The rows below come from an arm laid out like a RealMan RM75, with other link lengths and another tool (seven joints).
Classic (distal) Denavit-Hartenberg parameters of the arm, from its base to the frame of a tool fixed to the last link. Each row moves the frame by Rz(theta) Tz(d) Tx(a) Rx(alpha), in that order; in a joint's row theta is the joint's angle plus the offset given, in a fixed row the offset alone. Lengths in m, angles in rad.
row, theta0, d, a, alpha
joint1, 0, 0.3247, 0, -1.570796
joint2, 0, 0, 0, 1.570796
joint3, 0, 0.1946, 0, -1.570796
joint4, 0, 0, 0, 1.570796
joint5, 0, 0.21, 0, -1.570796
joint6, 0, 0, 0, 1.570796
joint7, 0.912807, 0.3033, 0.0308, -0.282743
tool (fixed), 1.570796, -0.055, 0, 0
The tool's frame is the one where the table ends.
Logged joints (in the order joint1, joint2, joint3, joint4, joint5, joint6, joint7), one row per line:
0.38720, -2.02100, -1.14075, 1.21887, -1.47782, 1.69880, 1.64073
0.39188, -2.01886, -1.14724, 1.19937, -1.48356, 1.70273, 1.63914
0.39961, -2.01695, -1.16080, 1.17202, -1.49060, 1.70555, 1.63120
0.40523, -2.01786, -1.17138, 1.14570, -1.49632, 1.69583, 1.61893
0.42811, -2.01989, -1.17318, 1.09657, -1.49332, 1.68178, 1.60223
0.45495, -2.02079, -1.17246, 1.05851, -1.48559, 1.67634, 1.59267
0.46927, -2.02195, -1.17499, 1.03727, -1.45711, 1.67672, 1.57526
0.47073, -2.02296, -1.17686, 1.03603, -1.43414, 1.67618, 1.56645
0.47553, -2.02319, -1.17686, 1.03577, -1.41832, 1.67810, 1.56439
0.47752, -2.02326, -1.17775, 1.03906, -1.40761, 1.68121, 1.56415
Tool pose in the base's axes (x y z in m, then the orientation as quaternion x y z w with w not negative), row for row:
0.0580, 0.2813, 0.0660, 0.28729, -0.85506, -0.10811, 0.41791
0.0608, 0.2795, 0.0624, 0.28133, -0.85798, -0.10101, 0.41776
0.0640, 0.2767, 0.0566, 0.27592, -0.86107, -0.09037, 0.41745
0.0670, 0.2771, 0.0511, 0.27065, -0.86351, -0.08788, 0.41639
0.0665, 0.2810, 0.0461, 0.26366, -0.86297, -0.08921, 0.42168
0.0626, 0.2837, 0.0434, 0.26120, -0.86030, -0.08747, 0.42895
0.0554, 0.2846, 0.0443, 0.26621, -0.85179, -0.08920, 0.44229
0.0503, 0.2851, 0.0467, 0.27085, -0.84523, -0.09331, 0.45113
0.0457, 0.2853, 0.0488, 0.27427, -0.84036, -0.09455, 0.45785
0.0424, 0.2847, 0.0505, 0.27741, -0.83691, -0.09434, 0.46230
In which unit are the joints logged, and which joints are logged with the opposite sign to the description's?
The joints are logged in radians. Opposite sign: joint2, joint4, joint6.
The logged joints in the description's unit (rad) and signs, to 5 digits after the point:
0.38720, 2.02100, -1.14075, -1.21887, -1.47782, -1.69880, 1.64073
0.39188, 2.01886, -1.14724, -1.19937, -1.48356, -1.70273, 1.63914
0.39961, 2.01695, -1.16080, -1.17202, -1.49060, -1.70555, 1.63120
0.40523, 2.01786, -1.17138, -1.14570, -1.49632, -1.69583, 1.61893
0.42811, 2.01989, -1.17318, -1.09657, -1.49332, -1.68178, 1.60223
0.45495, 2.02079, -1.17246, -1.05851, -1.48559, -1.67634, 1.59267
0.46927, 2.02195, -1.17499, -1.03727, -1.45711, -1.67672, 1.57526
0.47073, 2.02296, -1.17686, -1.03603, -1.43414, -1.67618, 1.56645
0.47553, 2.02319, -1.17686, -1.03577, -1.41832, -1.67810, 1.56439
0.47752, 2.02326, -1.17775, -1.03906, -1.40761, -1.68121, 1.56415

